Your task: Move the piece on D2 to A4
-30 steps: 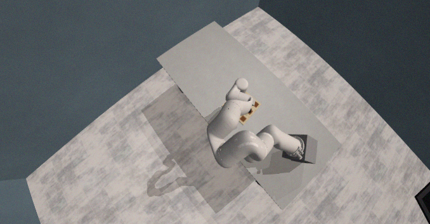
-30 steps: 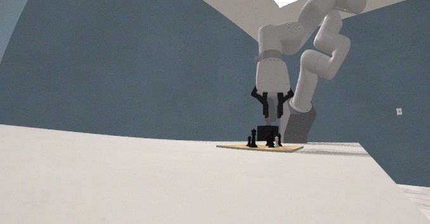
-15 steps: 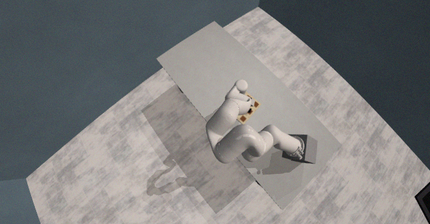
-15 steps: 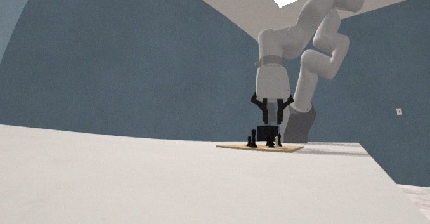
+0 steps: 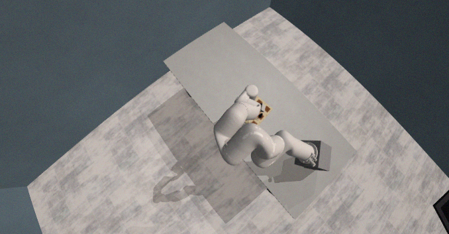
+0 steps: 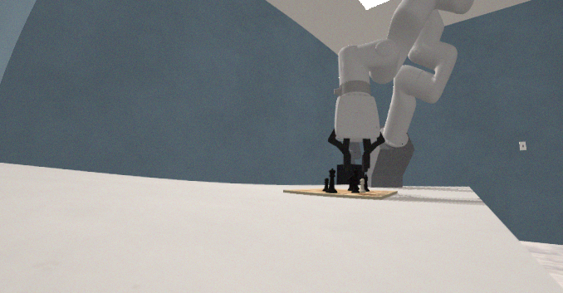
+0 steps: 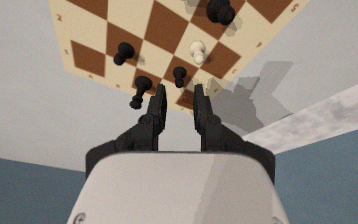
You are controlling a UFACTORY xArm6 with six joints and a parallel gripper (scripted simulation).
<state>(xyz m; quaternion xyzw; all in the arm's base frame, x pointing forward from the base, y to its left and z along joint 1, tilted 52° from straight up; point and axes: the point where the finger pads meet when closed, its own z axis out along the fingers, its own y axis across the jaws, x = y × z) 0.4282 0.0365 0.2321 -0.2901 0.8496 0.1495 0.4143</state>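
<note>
The white pawn lies 30 mm behind my hand, 10 mm to the right of it and 50 mm below it. The rest, counted from my hand: chessboard 20 mm behind, 50 mm to the right, 70 mm below.
</note>
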